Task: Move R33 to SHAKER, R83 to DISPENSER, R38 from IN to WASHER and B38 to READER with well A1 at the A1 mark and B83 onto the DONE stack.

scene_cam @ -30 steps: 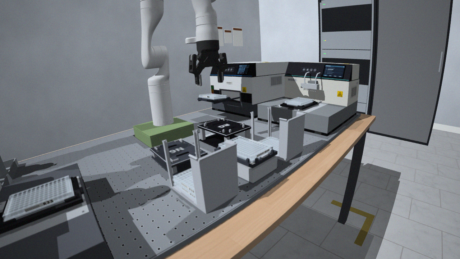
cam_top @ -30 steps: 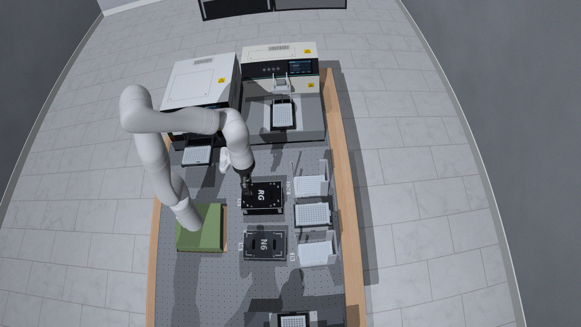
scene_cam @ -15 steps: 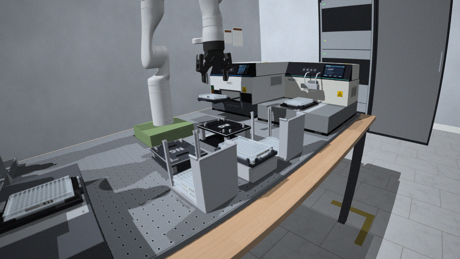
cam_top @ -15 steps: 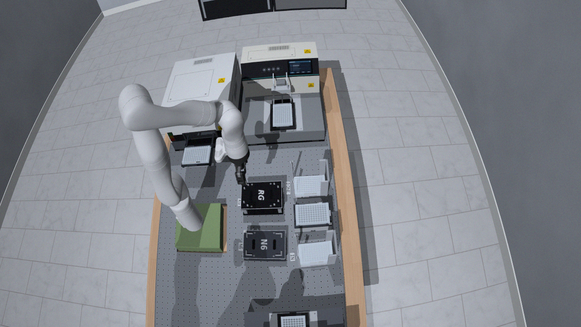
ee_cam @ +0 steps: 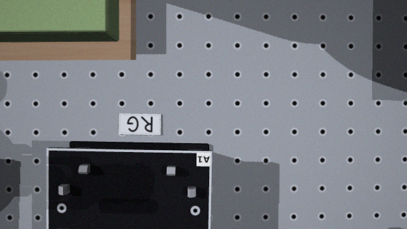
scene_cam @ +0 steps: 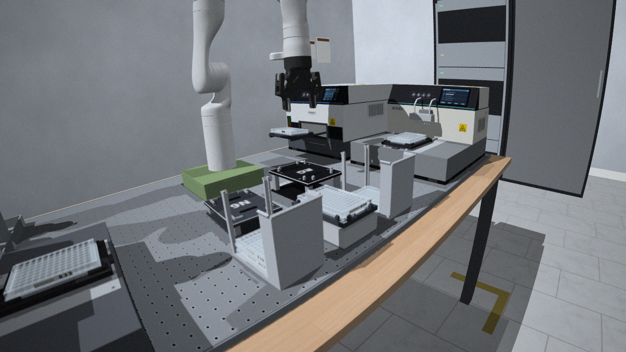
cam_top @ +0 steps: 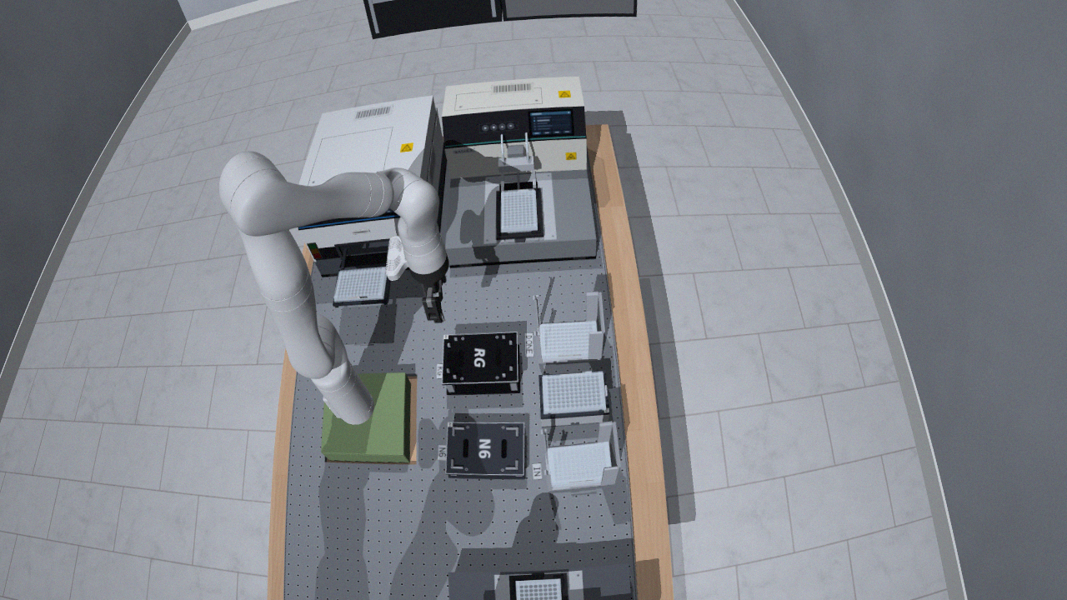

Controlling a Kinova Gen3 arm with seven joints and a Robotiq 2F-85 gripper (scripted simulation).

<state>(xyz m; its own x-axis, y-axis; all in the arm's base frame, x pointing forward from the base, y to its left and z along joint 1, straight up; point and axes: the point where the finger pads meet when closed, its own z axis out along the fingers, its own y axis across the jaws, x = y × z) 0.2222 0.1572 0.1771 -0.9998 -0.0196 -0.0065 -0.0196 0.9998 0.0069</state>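
Right now the plate B83 is 22 cm behind my hand, 12 cm to the left of it and 11 cm below it. From my hand the other things lie so: RG nest: 6 cm ahead, 5 cm to the right, 16 cm below; plate R83: 15 cm ahead, 33 cm to the left, 12 cm below; plate B38: 26 cm ahead, 14 cm to the right, 16 cm below.
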